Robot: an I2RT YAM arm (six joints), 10 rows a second.
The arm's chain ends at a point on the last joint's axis. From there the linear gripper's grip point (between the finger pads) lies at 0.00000 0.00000 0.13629 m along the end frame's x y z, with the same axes.
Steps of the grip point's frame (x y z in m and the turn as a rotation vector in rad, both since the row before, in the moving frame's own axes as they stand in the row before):
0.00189, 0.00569, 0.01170, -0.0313, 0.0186, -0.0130
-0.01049, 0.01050, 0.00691, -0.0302, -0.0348, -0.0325
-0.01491, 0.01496, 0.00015, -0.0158, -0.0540, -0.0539
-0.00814, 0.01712, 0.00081, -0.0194, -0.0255, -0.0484
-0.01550, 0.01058, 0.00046, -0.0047, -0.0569, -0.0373
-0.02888, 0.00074, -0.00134, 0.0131, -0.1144, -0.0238
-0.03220, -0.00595, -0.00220, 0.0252, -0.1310, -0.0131
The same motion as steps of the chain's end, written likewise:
-0.00067, 0.00144, 0.01179, -0.0313, 0.0186, -0.0130
-0.00582, 0.00631, 0.00705, -0.0302, -0.0348, -0.0325
-0.00762, 0.01261, 0.00037, -0.0158, -0.0540, -0.0539
-0.00473, 0.01439, 0.00088, -0.0194, -0.0255, -0.0484
-0.00776, 0.00980, 0.00068, -0.0047, -0.0569, -0.0373
-0.01330, 0.00234, -0.00044, 0.0131, -0.1144, -0.0238
-0.01438, -0.00264, -0.00099, 0.0252, -0.1310, -0.0131

